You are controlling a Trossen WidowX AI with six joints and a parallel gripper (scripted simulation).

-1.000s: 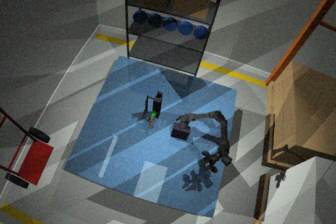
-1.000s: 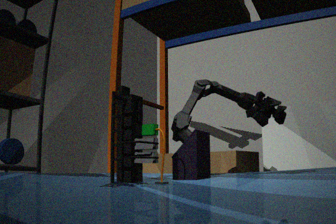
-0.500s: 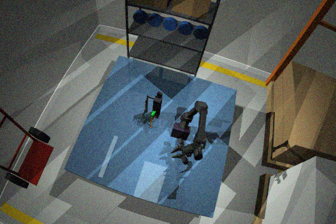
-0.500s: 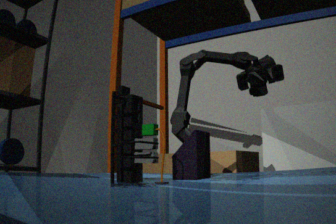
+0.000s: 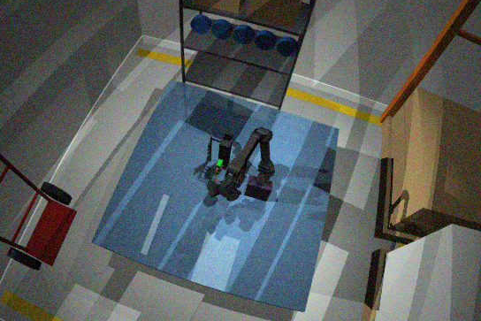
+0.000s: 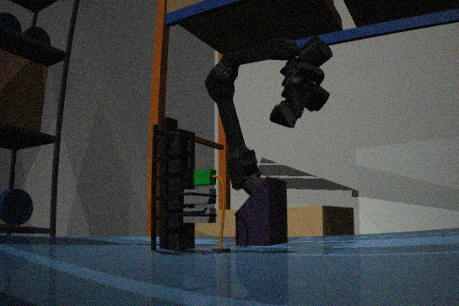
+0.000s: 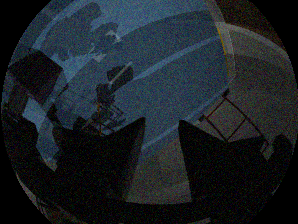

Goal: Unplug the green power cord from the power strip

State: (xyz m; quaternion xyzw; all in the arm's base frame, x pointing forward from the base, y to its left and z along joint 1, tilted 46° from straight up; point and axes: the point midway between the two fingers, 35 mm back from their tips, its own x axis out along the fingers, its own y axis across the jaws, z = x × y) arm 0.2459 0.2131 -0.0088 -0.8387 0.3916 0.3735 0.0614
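Now: the green plug 23 cm to the right of my gripper tip, 10 cm below it and 1 cm ahead of it.
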